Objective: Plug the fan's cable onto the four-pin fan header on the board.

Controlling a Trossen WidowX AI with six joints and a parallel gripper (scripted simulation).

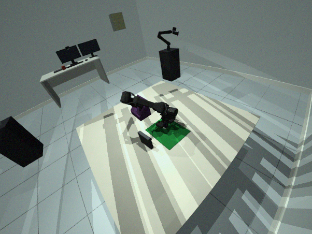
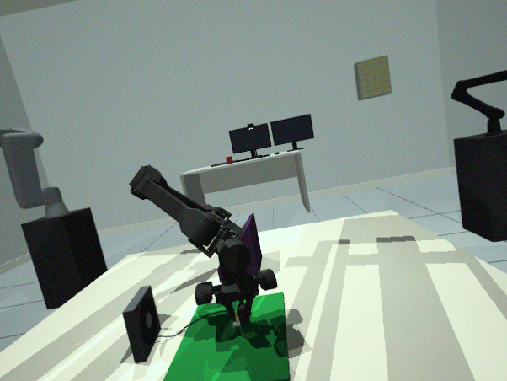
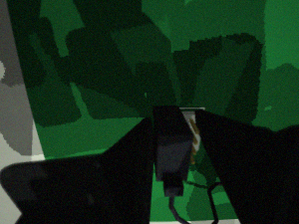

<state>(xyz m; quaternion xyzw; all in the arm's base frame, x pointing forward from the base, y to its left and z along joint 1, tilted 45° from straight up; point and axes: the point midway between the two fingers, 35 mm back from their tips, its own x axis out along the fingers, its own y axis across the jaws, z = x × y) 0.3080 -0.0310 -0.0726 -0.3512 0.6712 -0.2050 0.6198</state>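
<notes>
My gripper tip is now 10 mm past the black fan plug and 10 mm below it. Also, from my gripper tip: green board: 30 mm ahead, 20 mm to the right, 30 mm below; then black fan: 20 mm ahead, 220 mm to the right, 40 mm above; then pale header: 10 mm behind, 10 mm to the right, 20 mm below.
</notes>
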